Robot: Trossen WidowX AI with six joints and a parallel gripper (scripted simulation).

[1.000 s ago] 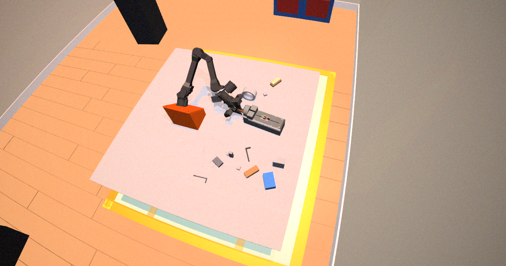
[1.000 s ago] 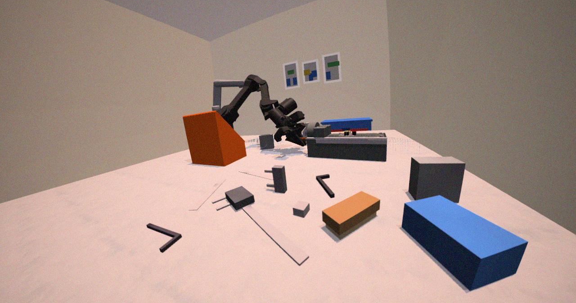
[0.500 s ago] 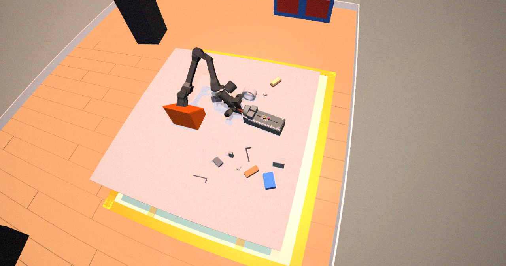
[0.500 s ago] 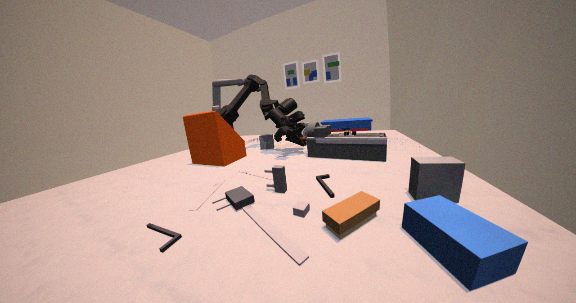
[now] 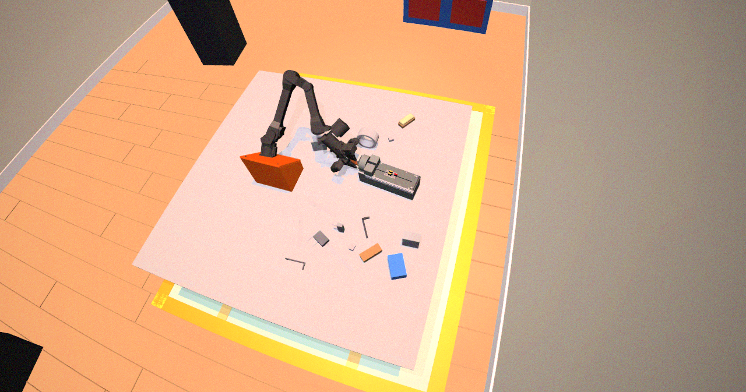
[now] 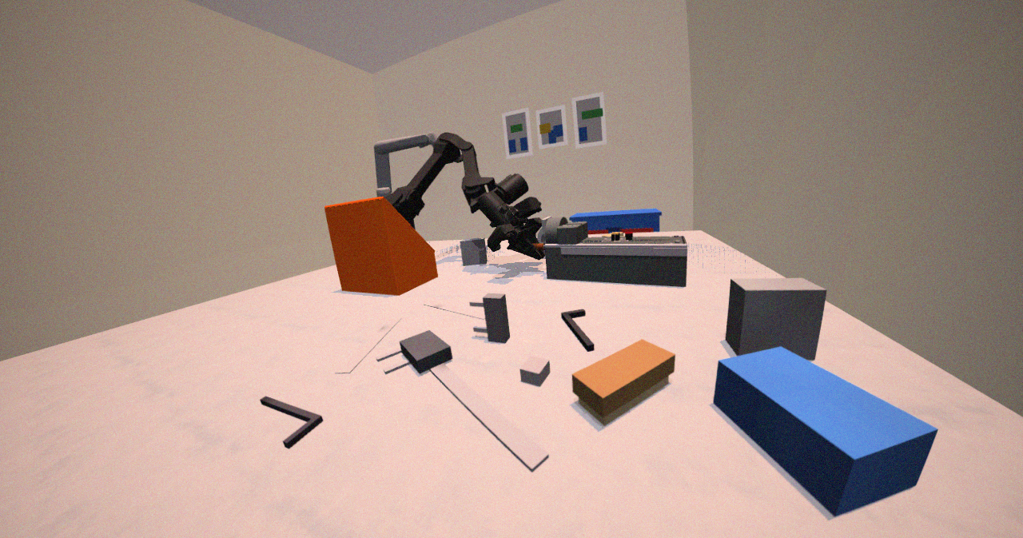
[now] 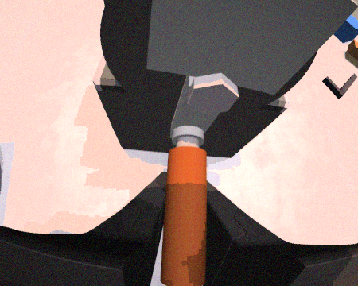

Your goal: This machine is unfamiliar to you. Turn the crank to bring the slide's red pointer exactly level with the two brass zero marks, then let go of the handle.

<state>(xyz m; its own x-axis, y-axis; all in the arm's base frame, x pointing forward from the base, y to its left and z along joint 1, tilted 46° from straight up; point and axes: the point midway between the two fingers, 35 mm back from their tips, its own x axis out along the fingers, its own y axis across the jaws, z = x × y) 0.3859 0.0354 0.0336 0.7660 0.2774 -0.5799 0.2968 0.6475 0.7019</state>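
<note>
The crank handle is 3 cm above my gripper tip, 2 cm behind it and 1 cm to the left of it. From my gripper tip the other things lie so: red pointer: 18 cm ahead, 5 cm to the right, 5 cm above; blue block: 44 cm to the right, 24 cm ahead, 1 cm below.
</note>
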